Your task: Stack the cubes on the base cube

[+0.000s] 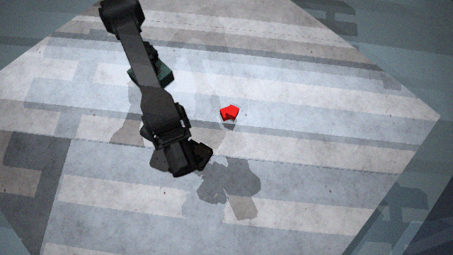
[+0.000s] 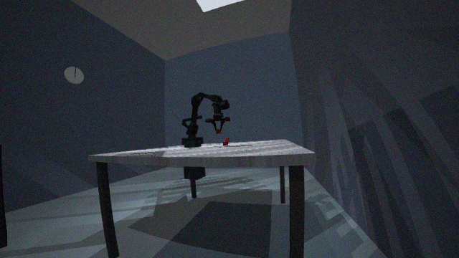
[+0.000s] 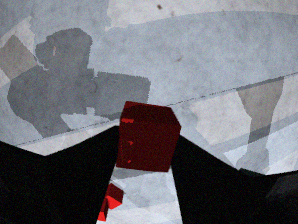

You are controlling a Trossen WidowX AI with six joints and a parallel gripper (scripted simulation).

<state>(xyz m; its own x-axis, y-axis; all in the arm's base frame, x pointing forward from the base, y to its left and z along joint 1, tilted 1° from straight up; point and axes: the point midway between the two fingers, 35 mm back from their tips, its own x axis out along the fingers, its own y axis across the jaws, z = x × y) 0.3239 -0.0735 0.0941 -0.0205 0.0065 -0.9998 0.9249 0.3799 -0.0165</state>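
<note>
Now: the red cube 210 mm to the left of my gripper tip, 70 mm below it and 30 mm behind it.
</note>
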